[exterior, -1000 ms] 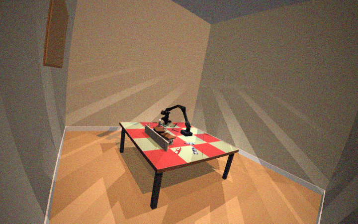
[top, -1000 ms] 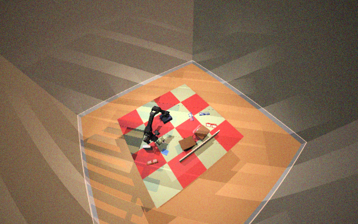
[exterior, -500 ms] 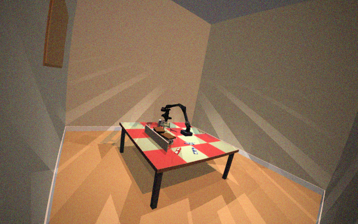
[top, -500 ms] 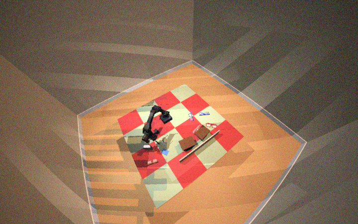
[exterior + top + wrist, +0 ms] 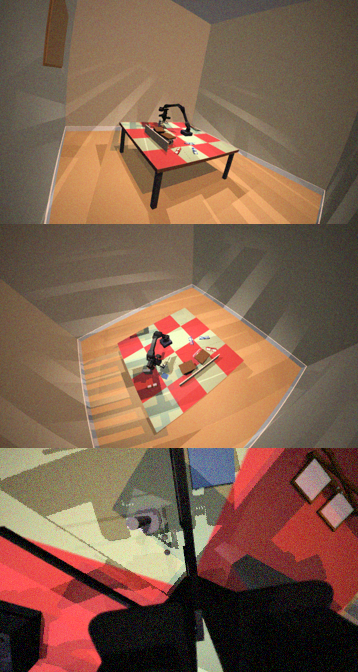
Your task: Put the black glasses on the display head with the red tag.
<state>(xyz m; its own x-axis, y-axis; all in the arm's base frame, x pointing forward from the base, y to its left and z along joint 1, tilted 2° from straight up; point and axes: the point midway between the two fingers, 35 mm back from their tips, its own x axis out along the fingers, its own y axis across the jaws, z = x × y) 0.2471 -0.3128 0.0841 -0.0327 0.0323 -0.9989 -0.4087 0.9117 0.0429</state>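
Now: gripper tip 14 cm short of the blue square and 11 cm above it. Also, from my gripper tip: long pale board 37 cm ahead, 36 cm to the left, 6 cm below; grey object 13 cm to the right, 6 cm below, 2 cm behind.
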